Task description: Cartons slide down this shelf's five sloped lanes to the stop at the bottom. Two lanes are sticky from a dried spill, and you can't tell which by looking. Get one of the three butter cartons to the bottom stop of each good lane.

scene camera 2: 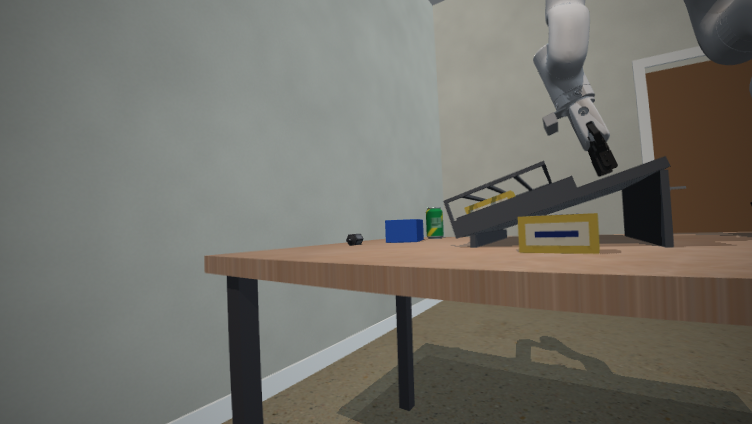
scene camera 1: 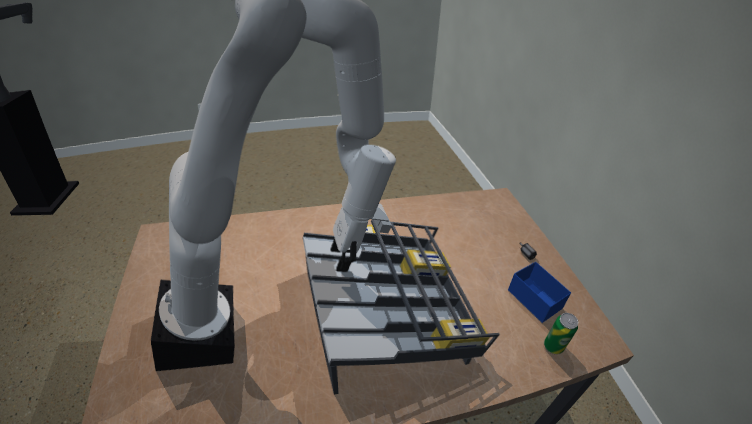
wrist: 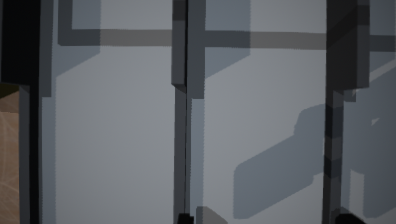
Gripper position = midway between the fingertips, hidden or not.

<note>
In view: my gripper [scene camera 2: 607, 172], a butter carton [scene camera 1: 479, 341] and a butter carton [scene camera 2: 567, 233].
My gripper is seen too in scene camera 1 [scene camera 1: 338, 261].
</note>
